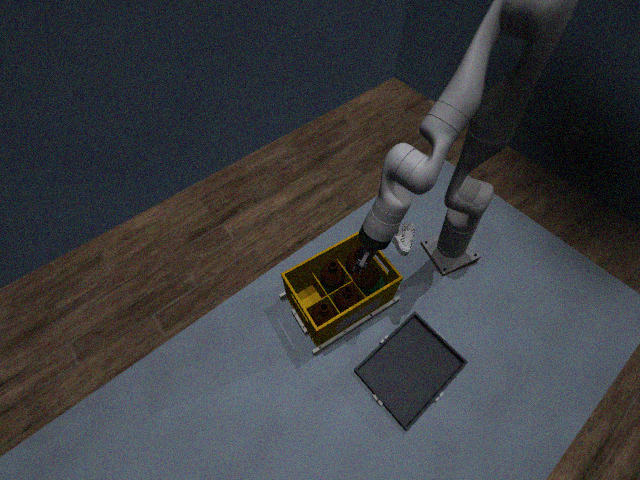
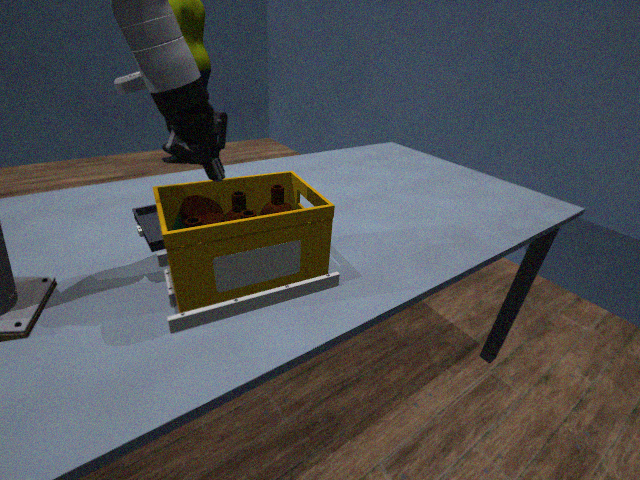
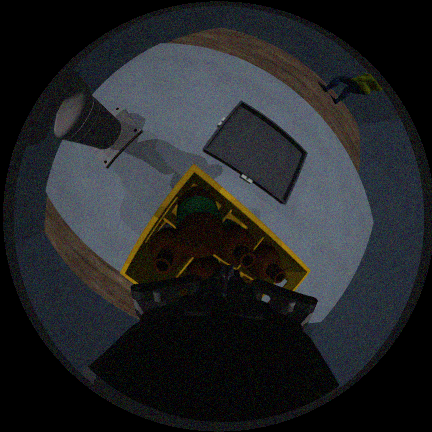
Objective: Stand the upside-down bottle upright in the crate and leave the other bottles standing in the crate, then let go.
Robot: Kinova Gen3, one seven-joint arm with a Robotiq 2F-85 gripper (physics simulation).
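Pixels of known places: gripper, fingertip midpoint: [image 1: 356, 270] [image 2: 219, 179] [image 3: 226, 272]; arm's base, link origin: [image 1: 451, 245] [image 3: 106, 133].
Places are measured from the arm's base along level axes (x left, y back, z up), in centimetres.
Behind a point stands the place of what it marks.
Observation:
The yellow crate [image 1: 320, 338] {x 0.4, y -54.7, z 5.7 cm} [image 2: 191, 279] {x -16.3, y -29.9, z 5.8 cm} [image 3: 250, 218] {x 0.9, y -38.2, z 14.5 cm} stands on the table. The upside-down bottle [image 1: 368, 281] {x -2.8, y -36.2, z 12.8 cm} [image 2: 201, 206] {x -4.8, y -35.2, z 12.3 cm} [image 3: 200, 230] {x -4.0, y -34.1, z 13.0 cm}, brown with a green part, is in the crate's end nearest the robot base; it looks tilted, its wide bottom up. Several brown bottles stand neck up in other compartments, among them one bottle [image 1: 332, 276] {x -11.0, y -42.2, z 9.5 cm} beside the divider and one bottle [image 1: 324, 311] {x -2.9, y -51.0, z 13.2 cm} at the far end. My gripper [image 1: 357, 267] {x -5.8, y -38.5, z 17.2 cm} [image 2: 217, 178] {x -5.8, y -38.5, z 17.2 cm} [image 3: 226, 272] {x -5.8, y -38.5, z 17.2 cm} is shut and empty, its tips above the crate near the tilted bottle. The lower part of that bottle is hidden.
White rails [image 1: 356, 325] {x 2.2, y -43.1, z -0.1 cm} [image 2: 258, 301] {x -18.3, y -39.9, z -1.2 cm} run along the crate's foot. A dark shallow tray [image 1: 439, 337] {x 18.9, y -25.9, z -0.5 cm} [image 2: 145, 233] {x 13.7, y -25.9, z -0.5 cm} [image 3: 220, 159] {x 9.7, y -31.1, z -1.8 cm} lies beside the crate. The robot's base plate [image 1: 449, 265] {x 4.5, y -5.7, z -0.8 cm} is close to the crate's near end. A person [image 3: 367, 84] in yellow stands beyond the table.

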